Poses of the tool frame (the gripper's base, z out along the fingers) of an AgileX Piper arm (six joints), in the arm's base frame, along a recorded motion.
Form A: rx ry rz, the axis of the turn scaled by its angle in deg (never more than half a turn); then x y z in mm.
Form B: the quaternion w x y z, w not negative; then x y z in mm. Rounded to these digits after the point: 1 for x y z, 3 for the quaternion.
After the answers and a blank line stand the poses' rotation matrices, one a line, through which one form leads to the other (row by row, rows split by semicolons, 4 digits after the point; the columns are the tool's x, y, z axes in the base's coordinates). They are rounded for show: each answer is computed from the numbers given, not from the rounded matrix.
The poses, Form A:
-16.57, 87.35, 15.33, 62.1, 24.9, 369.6
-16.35, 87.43, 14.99, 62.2, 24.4, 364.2
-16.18, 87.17, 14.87, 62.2, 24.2, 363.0
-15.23, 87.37, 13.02, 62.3, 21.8, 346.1
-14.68, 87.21, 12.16, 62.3, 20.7, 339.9
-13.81, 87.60, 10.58, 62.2, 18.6, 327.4
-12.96, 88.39, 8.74, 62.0, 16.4, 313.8
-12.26, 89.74, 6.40, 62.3, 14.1, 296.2
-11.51, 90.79, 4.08, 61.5, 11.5, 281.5
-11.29, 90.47, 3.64, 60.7, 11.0, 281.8
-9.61, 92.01, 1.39, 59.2, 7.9, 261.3
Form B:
0.706, -0.130, 0.686, 0.120, 62.1, 24.9, 369.6
0.706, -0.128, 0.687, 0.118, 62.2, 24.4, 364.2
0.708, -0.127, 0.685, 0.117, 62.2, 24.2, 363.0
0.709, -0.120, 0.687, 0.102, 62.3, 21.8, 346.1
0.712, -0.116, 0.686, 0.096, 62.3, 20.7, 339.9
0.711, -0.109, 0.689, 0.083, 62.2, 18.6, 327.4
0.709, -0.102, 0.695, 0.069, 62.0, 16.4, 313.8
0.702, -0.096, 0.704, 0.050, 62.3, 14.1, 296.2
0.697, -0.090, 0.711, 0.032, 61.5, 11.5, 281.5
0.699, -0.088, 0.709, 0.029, 60.7, 11.0, 281.8
0.691, -0.075, 0.719, 0.011, 59.2, 7.9, 261.3

0.0300 -0.3484 0.9369; -0.0086 0.9372 0.3488; -0.9995 -0.0185 0.0251
0.0295 -0.3425 0.9391; -0.0101 0.9393 0.3429; -0.9995 -0.0196 0.0242
0.0341 -0.3396 0.9399; -0.0088 0.9404 0.3401; -0.9994 -0.0199 0.0291
0.0350 -0.3098 0.9502; -0.0193 0.9503 0.3106; -0.9992 -0.0292 0.0273
0.0395 -0.2948 0.9547; -0.0224 0.9550 0.2958; -0.9990 -0.0331 0.0311
0.0357 -0.2683 0.9627; -0.0314 0.9625 0.2694; -0.9989 -0.0398 0.0259
0.0249 -0.2390 0.9707; -0.0442 0.9698 0.2399; -0.9987 -0.0489 0.0136
0.0045 -0.2058 0.9786; -0.0648 0.9765 0.2056; -0.9979 -0.0644 -0.0089
-0.0118 -0.1725 0.9849; -0.0835 0.9817 0.1710; -0.9964 -0.0802 -0.0260
-0.0061 -0.1652 0.9862; -0.0855 0.9827 0.1641; -0.9963 -0.0833 -0.0201
-0.0327 -0.1228 0.9919; -0.0928 0.9885 0.1194; -0.9951 -0.0882 -0.0437

